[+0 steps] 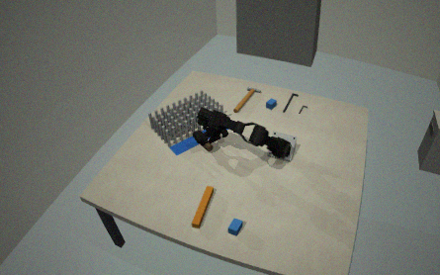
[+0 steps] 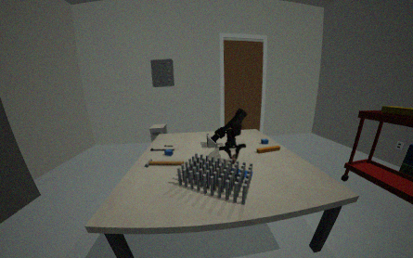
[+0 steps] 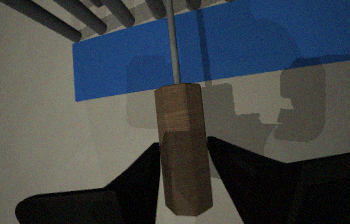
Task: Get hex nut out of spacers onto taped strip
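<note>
Right now my gripper tip is 9 cm to the left of the blue taped strip, 6 cm short of it and 4 cm above it. The rest, counted from my gripper tip: orange bar 36 cm to the left, 14 cm behind, 2 cm below.
</note>
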